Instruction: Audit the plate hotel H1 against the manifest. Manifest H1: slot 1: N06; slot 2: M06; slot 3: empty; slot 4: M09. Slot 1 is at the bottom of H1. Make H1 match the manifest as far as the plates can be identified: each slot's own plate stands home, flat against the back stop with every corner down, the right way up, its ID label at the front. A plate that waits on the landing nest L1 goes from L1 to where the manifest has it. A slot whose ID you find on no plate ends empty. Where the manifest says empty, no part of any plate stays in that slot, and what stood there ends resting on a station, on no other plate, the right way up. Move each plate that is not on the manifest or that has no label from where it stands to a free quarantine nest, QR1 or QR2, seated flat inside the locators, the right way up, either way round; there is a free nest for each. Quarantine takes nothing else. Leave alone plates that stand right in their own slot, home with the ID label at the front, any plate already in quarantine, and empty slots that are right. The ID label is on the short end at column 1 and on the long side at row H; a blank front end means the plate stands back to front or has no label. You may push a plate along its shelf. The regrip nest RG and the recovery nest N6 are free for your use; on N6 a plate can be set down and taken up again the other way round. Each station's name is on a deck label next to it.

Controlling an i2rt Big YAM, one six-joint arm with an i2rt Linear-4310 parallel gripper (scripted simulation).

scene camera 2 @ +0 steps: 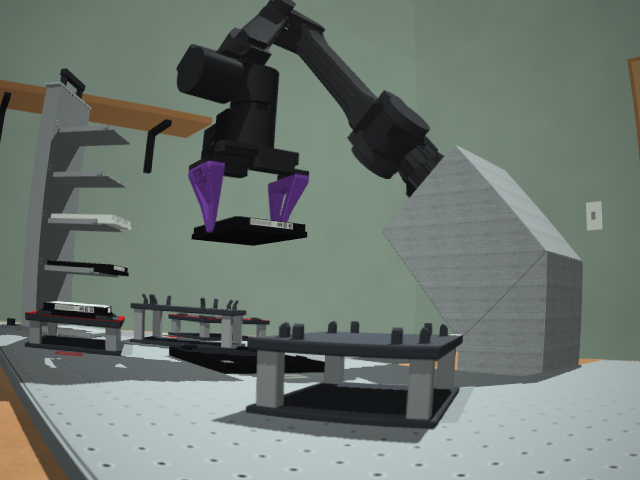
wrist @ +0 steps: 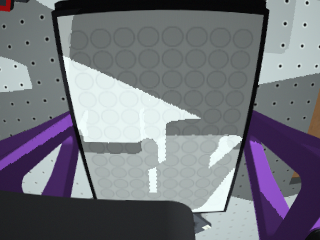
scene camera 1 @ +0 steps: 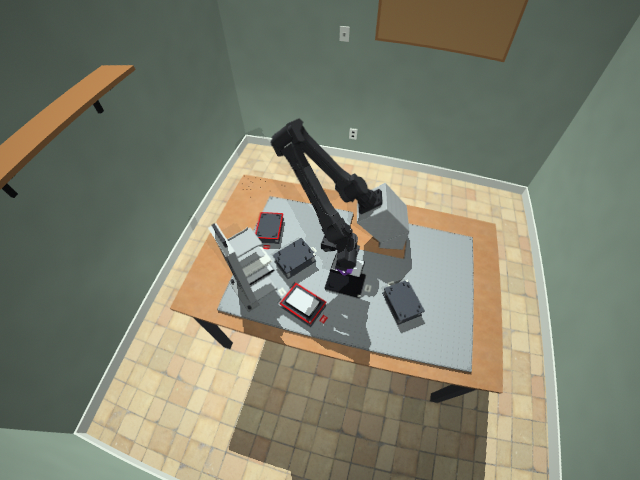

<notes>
In view: my gripper (scene camera 2: pixel 244 236), an RG nest (scene camera 1: pixel 292 255) and a shelf (scene camera 2: pixel 77 181).
My gripper shows as well in the wrist view (wrist: pixel 161 119).
</notes>
